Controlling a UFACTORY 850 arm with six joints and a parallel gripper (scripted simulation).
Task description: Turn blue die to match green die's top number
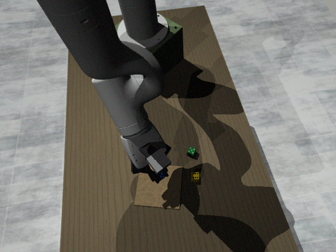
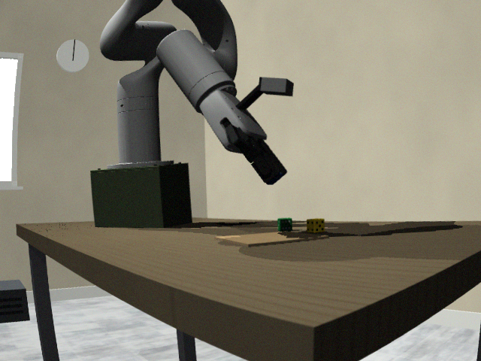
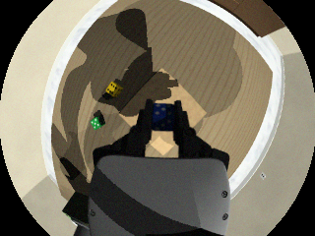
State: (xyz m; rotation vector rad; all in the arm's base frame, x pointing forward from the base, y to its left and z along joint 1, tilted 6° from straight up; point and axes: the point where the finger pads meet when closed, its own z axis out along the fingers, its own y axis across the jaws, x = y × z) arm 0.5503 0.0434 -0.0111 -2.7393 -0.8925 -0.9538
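My hand is 11 cm above the tan mat. The rest, counted from my hand: yellow die: 2 cm behind, 11 cm to the left, 10 cm below; then blue die: 1 cm below; then green die: 11 cm behind, 11 cm to the left, 10 cm below.
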